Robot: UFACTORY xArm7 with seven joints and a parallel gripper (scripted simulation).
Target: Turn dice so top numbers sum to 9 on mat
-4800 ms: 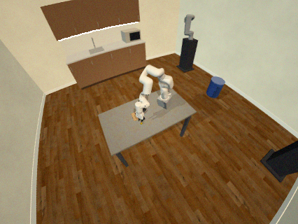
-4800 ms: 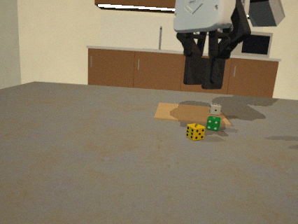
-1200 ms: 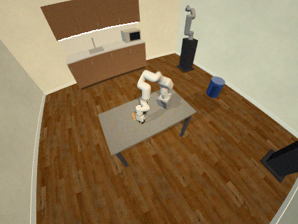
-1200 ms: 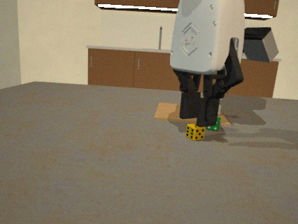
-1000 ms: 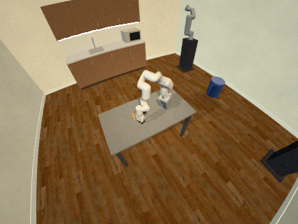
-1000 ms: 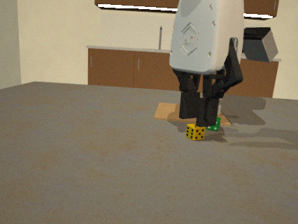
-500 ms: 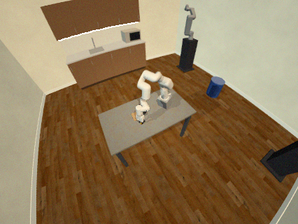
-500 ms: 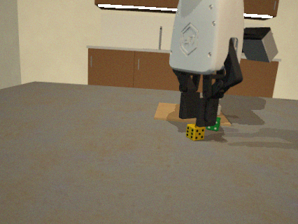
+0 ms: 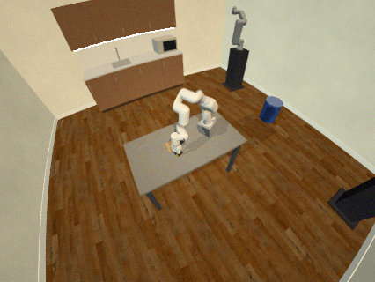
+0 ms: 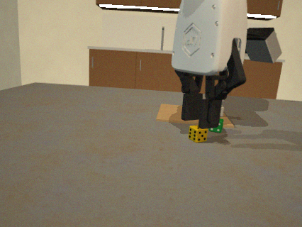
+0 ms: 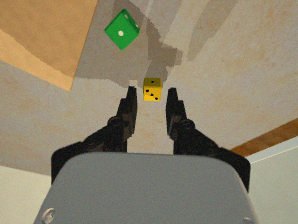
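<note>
Right now the yellow die is 40 mm below my hand. From my hand the other things lie so: tan mat 150 mm to the right, 40 mm below; then white die 60 mm behind, 150 mm to the right, 30 mm below; then green die 40 mm behind, 50 mm to the right, 40 mm below.
</note>
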